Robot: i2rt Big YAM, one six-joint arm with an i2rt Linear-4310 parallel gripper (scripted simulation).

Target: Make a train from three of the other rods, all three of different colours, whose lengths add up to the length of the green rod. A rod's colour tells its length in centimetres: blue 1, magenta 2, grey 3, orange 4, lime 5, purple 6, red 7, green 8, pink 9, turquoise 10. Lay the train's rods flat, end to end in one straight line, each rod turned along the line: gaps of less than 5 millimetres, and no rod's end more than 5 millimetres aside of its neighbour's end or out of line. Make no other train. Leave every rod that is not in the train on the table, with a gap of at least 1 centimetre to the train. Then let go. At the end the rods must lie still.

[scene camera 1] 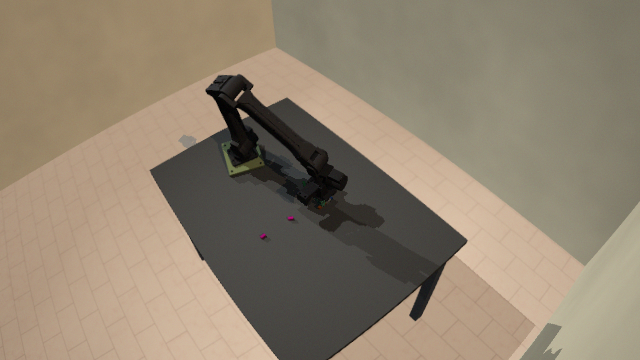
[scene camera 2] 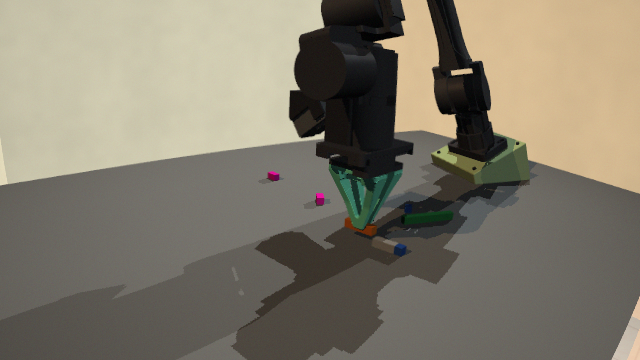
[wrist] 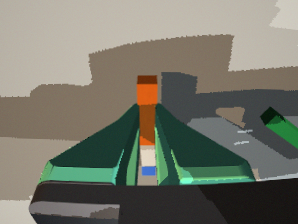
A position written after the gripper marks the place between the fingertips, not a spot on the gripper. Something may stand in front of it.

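Note:
Gripper (scene camera 2: 361, 227), (wrist: 147, 113). Orange rod (wrist: 146, 84).

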